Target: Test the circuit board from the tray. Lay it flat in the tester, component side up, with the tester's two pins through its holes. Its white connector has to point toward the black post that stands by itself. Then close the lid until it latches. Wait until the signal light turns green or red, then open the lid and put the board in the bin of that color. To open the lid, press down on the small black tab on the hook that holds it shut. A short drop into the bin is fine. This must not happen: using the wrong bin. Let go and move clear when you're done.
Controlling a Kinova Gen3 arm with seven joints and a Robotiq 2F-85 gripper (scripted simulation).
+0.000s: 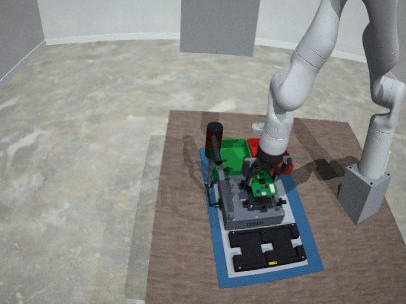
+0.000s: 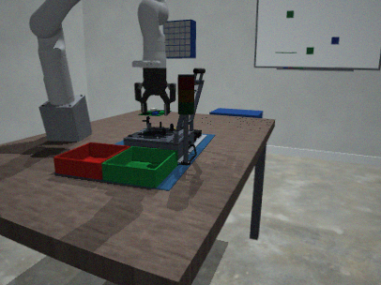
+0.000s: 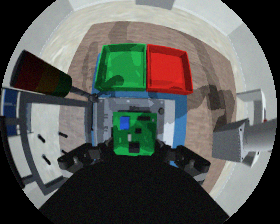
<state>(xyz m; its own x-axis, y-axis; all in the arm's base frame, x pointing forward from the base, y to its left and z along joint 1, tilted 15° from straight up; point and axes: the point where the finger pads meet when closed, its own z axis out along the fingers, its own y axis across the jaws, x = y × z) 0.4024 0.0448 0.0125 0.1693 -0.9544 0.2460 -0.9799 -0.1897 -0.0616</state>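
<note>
The clear lid lies 12 cm ahead of my hand, 5 cm above it and 2 cm to the left of it. Round my hand: green circuit board: right at my hand; red bin: 21 cm to the right, 12 cm below, 7 cm behind; green bin: 19 cm to the right, 12 cm below, 8 cm ahead.
</note>
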